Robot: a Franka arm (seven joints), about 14 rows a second.
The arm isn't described. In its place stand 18 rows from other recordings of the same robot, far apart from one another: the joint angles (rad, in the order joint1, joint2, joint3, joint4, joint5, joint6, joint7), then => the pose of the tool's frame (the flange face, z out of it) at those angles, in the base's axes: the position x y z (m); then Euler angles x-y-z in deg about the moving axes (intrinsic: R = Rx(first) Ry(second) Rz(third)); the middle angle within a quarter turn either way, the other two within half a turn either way.
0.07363, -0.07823, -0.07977, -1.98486, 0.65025, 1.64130, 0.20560 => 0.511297 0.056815 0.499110 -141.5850 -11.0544 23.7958
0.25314, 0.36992, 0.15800, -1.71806, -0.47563, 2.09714, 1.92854 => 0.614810 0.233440 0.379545 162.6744 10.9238 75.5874
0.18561, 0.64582, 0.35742, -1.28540, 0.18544, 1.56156, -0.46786 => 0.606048 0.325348 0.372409 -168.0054 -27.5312 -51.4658
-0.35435, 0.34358, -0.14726, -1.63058, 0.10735, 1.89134, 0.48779 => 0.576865 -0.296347 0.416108 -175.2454 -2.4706 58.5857
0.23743, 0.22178, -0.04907, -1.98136, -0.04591, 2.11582, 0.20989 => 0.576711 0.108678 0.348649 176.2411 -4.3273 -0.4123
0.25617, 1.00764, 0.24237, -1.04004, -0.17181, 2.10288, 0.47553 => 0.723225 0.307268 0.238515 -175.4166 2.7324 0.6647
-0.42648, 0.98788, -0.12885, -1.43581, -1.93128, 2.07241, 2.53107 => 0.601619 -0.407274 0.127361 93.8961 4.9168 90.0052
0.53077, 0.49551, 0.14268, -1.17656, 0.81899, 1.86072, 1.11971 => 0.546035 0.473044 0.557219 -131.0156 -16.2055 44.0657
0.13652, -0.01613, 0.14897, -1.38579, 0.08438, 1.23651, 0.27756 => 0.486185 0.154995 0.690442 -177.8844 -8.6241 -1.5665
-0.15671, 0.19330, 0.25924, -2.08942, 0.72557, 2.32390, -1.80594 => 0.577618 0.068165 0.343228 -147.1005 6.5714 -82.3716
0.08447, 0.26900, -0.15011, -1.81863, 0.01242, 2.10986, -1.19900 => 0.627350 -0.034858 0.394415 178.2493 1.3377 -64.8922
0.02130, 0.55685, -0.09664, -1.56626, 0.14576, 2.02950, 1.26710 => 0.684383 -0.034380 0.313219 -175.1195 -4.6697 80.4560
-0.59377, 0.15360, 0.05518, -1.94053, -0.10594, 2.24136, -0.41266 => 0.518495 -0.314708 0.419523 171.8889 5.1459 4.2309
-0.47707, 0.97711, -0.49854, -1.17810, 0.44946, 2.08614, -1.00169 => 0.534454 -0.546782 0.235796 177.7734 0.6786 -0.5874
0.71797, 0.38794, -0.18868, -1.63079, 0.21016, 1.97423, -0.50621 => 0.556818 0.356881 0.395830 -174.8759 -5.0646 -54.8745
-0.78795, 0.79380, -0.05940, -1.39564, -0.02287, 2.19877, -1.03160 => 0.491179 -0.544006 0.234854 177.2078 -2.1708 -12.4024
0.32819, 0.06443, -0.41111, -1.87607, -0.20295, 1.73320, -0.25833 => 0.551515 -0.060527 0.463534 167.7775 -12.1840 -14.3102
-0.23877, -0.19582, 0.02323, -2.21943, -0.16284, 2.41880, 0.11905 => 0.511118 -0.112162 0.500357 168.1378 20.8464 15.5635
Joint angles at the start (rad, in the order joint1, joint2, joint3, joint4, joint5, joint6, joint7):
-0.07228, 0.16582, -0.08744, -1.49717, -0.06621, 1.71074, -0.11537
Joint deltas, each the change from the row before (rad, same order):
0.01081, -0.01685, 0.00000, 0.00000, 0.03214, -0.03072, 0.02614
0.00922, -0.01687, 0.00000, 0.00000, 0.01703, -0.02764, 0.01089
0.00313, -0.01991, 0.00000, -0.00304, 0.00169, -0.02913, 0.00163
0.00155, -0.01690, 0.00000, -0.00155, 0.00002, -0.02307, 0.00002
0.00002, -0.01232, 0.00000, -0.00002, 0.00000, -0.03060, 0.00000
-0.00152, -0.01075, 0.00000, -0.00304, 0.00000, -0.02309, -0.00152
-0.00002, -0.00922, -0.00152, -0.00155, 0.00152, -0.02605, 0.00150
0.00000, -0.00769, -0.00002, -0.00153, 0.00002, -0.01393, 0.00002
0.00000, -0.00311, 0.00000, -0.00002, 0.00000, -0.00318, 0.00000
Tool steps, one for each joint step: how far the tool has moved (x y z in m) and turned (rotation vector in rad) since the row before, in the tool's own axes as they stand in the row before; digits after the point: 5 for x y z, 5 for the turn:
-0.00588, -0.00926, -0.00831, 0.03485, -0.00976, 0.02048
-0.00630, -0.00699, -0.00815, 0.01944, -0.00890, 0.00398
-0.00808, -0.00191, -0.00802, 0.00438, -0.01195, -0.00087
-0.00692, -0.00082, -0.00724, 0.00208, -0.00761, -0.00113
-0.00666, -0.00006, -0.00449, 0.00247, -0.01821, 0.00026
-0.00571, 0.00081, -0.00266, 0.00217, -0.01533, 0.00017
-0.00563, 0.00057, -0.00216, 0.00371, -0.01821, 0.00312
-0.00389, -0.00002, -0.00229, 0.00130, -0.00772, 0.00013
-0.00133, 0.00001, -0.00140, 0.00029, -0.00008, 0.00004

